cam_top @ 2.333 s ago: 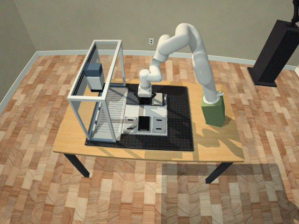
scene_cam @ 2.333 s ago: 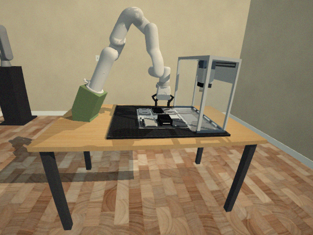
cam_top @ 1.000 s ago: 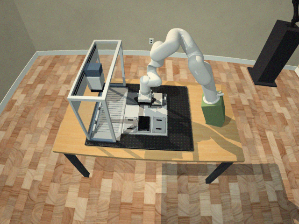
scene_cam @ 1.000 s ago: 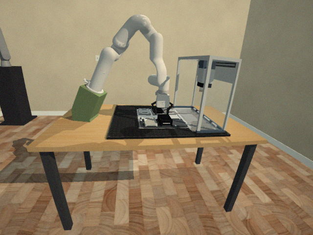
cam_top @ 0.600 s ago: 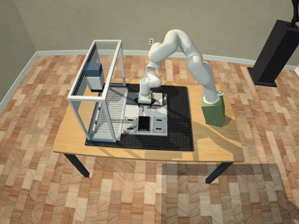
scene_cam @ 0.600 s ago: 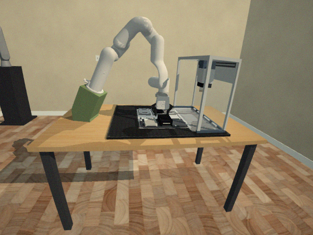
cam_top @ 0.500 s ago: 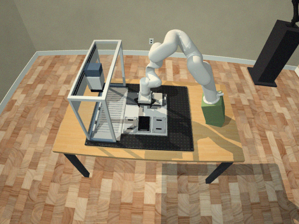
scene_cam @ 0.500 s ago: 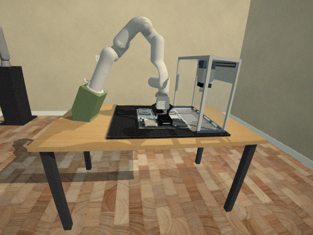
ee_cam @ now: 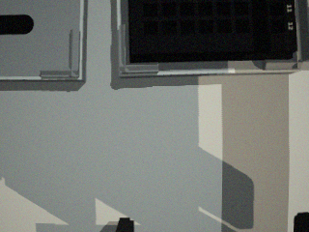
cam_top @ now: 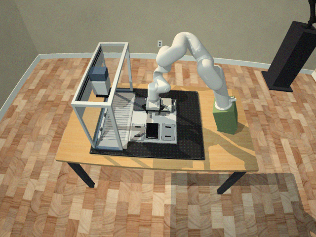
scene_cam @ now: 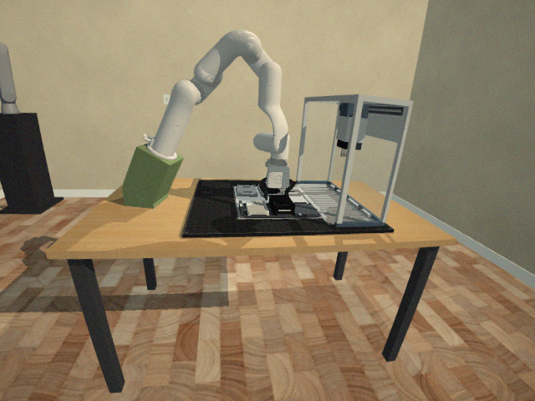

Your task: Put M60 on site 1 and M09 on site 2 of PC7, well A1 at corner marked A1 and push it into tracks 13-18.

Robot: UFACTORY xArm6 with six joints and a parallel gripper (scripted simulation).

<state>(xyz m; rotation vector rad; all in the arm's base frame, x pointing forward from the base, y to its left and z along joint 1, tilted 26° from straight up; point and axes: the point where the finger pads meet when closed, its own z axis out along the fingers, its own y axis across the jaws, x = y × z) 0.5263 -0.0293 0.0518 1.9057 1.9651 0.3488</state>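
Right now my hand is 4 cm to the right of the apron, 3 cm above it and 1 cm past it. The rest, counted from my hand: black 96-well plate: 16 cm to the left, 1 cm below; carrier PC7: 10 cm to the right, 1 cm below; nest S1: 16 cm to the left, 12 cm behind, 2 cm below.
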